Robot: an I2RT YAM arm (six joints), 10 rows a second.
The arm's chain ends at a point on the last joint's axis. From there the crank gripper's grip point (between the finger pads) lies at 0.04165 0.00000 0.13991 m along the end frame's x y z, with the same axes.
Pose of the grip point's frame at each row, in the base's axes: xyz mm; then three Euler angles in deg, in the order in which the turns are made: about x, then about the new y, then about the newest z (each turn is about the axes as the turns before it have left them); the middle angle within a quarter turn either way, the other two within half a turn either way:
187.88, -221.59, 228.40, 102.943, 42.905, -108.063
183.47, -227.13, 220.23, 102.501, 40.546, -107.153
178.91, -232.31, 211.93, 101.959, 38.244, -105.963
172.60, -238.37, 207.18, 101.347, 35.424, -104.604
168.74, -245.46, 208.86, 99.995, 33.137, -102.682
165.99, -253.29, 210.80, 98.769, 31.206, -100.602
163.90, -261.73, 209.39, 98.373, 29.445, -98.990
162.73, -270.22, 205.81, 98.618, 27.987, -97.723
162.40, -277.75, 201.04, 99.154, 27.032, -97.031
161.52, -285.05, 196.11, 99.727, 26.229, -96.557
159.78, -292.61, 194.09, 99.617, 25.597, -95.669
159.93, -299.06, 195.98, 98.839, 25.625, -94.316
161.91, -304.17, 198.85, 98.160, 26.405, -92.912
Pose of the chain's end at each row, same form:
102.09, -122.01, 291.91, 102.943, 42.905, -108.063
101.85, -124.15, 283.83, 102.501, 40.546, -107.153
101.30, -126.17, 275.34, 101.959, 38.244, -105.963
100.06, -128.55, 270.33, 101.347, 35.424, -104.604
99.92, -132.21, 270.08, 99.995, 33.137, -102.682
100.05, -137.34, 270.11, 98.769, 31.206, -100.602
100.79, -144.02, 268.30, 98.373, 29.445, -98.990
102.02, -151.65, 265.52, 98.618, 27.987, -97.723
103.35, -159.00, 262.05, 99.154, 27.032, -97.031
103.95, -166.27, 258.45, 99.727, 26.229, -96.557
103.04, -173.38, 256.33, 99.617, 25.597, -95.669
102.25, -179.45, 256.61, 98.839, 25.625, -94.316
101.59, -185.10, 257.95, 98.160, 26.405, -92.912

